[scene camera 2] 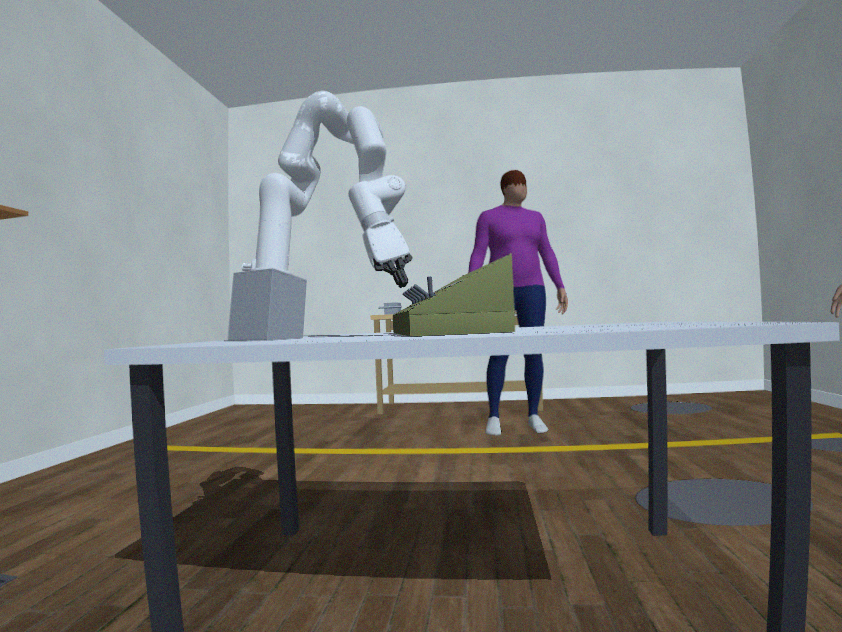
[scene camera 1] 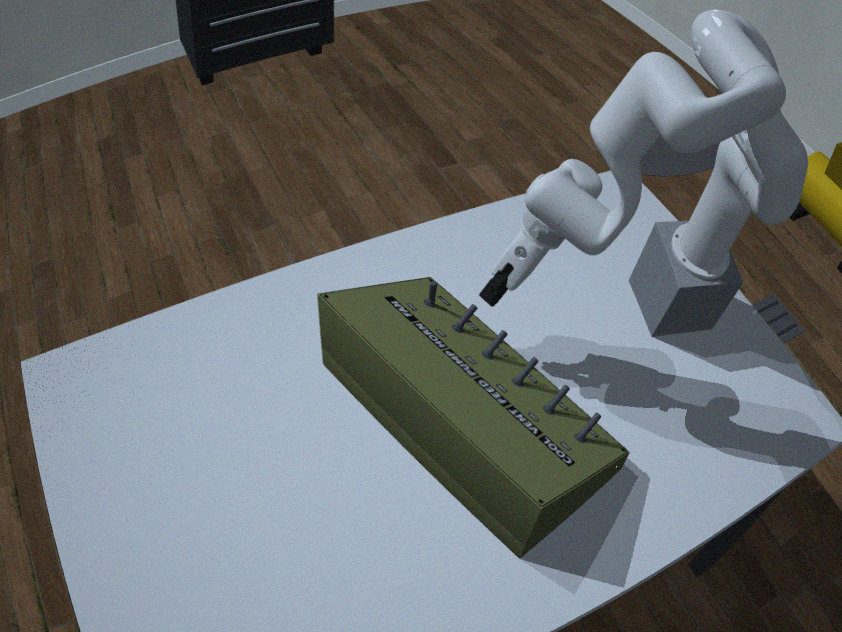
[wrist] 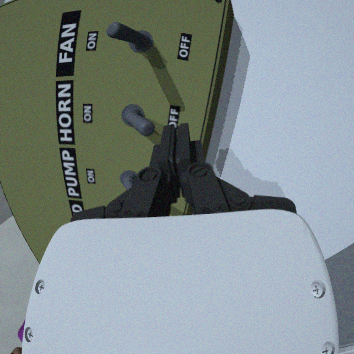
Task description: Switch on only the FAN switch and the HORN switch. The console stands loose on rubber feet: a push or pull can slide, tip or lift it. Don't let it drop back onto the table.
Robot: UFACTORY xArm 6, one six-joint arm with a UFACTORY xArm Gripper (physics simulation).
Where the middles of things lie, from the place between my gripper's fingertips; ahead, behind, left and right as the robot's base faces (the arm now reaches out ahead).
My gripper is now 120 mm short of the olive console [scene camera 1: 512, 448], 120 mm to the right of it and 50 mm above it.
